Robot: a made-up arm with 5 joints.
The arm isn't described. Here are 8 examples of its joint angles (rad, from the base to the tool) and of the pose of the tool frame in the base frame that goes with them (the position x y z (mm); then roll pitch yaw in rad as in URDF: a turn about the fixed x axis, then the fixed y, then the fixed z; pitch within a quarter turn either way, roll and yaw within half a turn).
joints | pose
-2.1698 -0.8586 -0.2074 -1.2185 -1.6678 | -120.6 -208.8 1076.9 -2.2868 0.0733 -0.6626
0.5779 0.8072 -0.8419 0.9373 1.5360 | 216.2 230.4 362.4 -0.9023 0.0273 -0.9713
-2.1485 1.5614 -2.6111 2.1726 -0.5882 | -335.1 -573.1 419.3 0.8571 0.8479 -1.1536
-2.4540 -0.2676 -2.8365 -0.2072 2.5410 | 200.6 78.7 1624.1 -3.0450 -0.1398 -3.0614
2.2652 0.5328 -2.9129 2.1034 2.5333 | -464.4 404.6 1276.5 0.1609 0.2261 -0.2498
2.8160 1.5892 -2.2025 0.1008 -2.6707 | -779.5 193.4 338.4 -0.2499 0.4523 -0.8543
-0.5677 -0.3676 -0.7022 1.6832 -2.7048 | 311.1 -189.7 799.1 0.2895 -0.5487 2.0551
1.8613 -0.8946 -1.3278 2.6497 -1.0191 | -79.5 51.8 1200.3 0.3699 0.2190 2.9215
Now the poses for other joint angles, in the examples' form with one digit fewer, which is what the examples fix.
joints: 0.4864 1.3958 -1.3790 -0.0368 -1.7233
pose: 407 236 205 -0.020 0.003 2.210
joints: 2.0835 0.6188 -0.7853 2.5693 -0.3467
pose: -184 167 632 2.841 0.686 -1.513
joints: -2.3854 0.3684 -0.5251 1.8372 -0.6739
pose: -133 -177 580 1.746 0.889 -0.678
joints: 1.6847 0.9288 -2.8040 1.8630 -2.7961
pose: -156 767 972 -0.004 0.011 -1.802
